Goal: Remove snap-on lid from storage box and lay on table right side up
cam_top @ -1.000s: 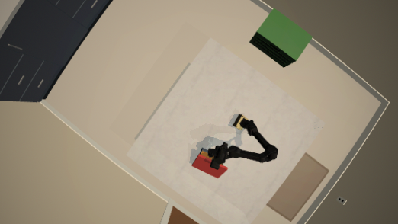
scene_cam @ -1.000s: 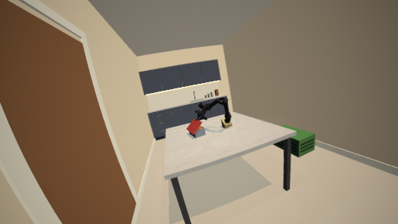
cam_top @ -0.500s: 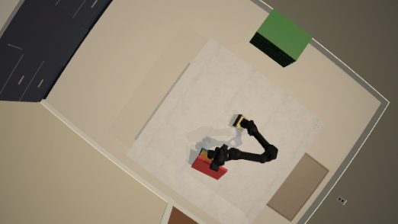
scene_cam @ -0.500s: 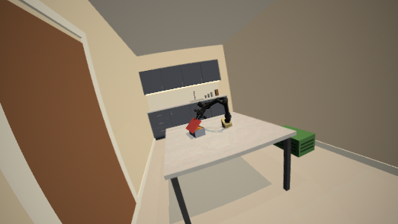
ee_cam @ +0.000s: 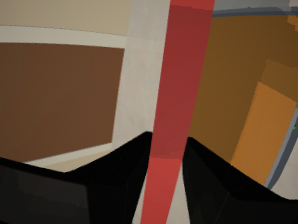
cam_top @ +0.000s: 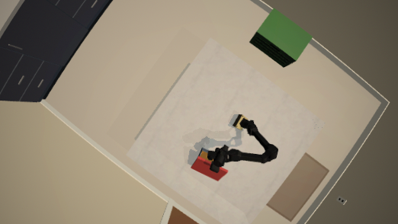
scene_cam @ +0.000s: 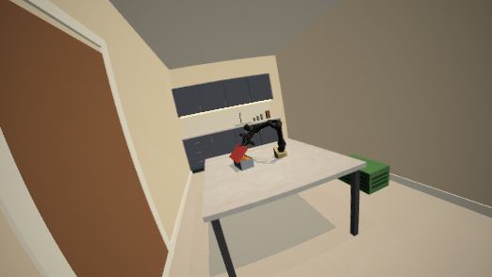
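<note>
Now: the red lid 6 cm ahead of my gripper tip, 1 cm to the left of it and 5 cm below it. The rest, counted from my gripper tip: storage box: 3 cm ahead, 1 cm to the left, 17 cm below.
</note>
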